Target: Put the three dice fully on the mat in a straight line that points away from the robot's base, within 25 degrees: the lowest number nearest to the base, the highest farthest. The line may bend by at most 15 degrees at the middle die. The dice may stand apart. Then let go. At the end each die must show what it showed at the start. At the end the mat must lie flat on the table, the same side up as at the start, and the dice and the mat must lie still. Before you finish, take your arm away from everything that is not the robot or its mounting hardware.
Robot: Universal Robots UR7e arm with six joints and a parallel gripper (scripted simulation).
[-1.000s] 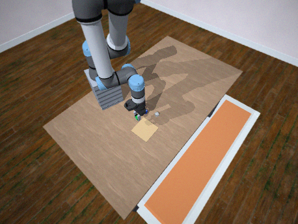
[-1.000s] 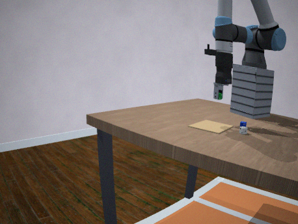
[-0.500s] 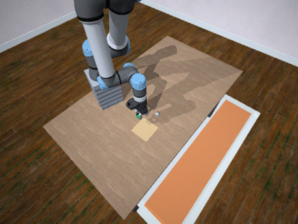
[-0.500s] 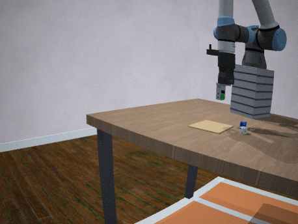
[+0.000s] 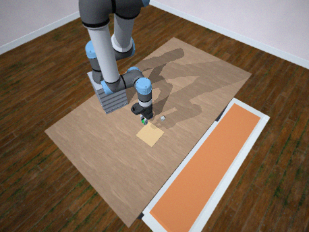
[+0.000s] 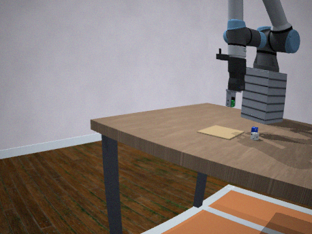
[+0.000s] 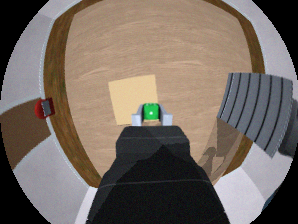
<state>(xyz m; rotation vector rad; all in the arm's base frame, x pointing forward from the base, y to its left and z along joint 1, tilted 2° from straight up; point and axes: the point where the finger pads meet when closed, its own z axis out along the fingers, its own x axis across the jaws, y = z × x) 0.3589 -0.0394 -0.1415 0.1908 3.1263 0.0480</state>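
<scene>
Right now my hand is 110 mm above the tan mat, 50 mm short of it and 10 mm to the left of it. Also, from my hand: green die 10 mm below; blue die 110 mm to the left, 100 mm below, 40 mm behind; white die 140 mm to the left, 100 mm below, 40 mm ahead.
</scene>
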